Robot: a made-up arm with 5 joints. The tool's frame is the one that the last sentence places.
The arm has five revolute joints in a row. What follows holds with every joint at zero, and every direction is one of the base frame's. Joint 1 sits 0.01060 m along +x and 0.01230 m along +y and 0.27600 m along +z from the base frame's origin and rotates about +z. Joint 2 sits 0.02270 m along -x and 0.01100 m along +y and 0.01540 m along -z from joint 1 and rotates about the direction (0, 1, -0.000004). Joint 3 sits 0.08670 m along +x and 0.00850 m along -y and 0.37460 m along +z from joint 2 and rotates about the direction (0, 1, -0.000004). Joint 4 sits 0.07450 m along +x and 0.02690 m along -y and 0.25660 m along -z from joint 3 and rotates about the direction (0, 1, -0.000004). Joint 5 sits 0.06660 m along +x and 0.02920 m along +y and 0.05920 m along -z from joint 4 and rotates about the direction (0, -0.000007, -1). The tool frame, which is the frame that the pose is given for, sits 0.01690 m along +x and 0.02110 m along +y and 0.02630 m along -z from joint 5; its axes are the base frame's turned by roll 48.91, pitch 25.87 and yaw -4.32 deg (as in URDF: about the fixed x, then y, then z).
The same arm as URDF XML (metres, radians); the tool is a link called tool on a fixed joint. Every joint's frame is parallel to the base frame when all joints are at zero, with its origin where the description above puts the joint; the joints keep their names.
<robot name="arm">
<joint name="joint 1" type="continuous"><parent link="base_link"/><child link="link1"/><origin xyz="0.0106 0.0123 0.276"/><axis xyz="0 0 1"/></joint>
<joint name="joint 2" type="continuous"><parent link="link1"/><child link="link2"/><origin xyz="-0.0227 0.011 -0.0154"/><axis xyz="0 1 0"/></joint>
<joint name="joint 3" type="continuous"><parent link="link2"/><child link="link3"/><origin xyz="0.0867 -0.0085 0.3746"/><axis xyz="0 1 0"/></joint>
<joint name="joint 4" type="continuous"><parent link="link3"/><child link="link4"/><origin xyz="0.0745 -0.0269 -0.2566"/><axis xyz="0 1 0"/></joint>
<joint name="joint 5" type="continuous"><parent link="link4"/><child link="link5"/><origin xyz="0.0666 0.0292 -0.0592"/><axis xyz="0 0 -1"/></joint>
<joint name="tool_joint" type="fixed"><parent link="link5"/><child link="tool"/><origin xyz="0.0169 0.0211 -0.0263" rpy="0.8536 0.4515 -0.0754"/></joint>
<link name="base_link"/>
<link name="link1"/>
<link name="link2"/>
<link name="link3"/>
<link name="link4"/>
<link name="link5"/>
<link name="tool"/>
</robot>

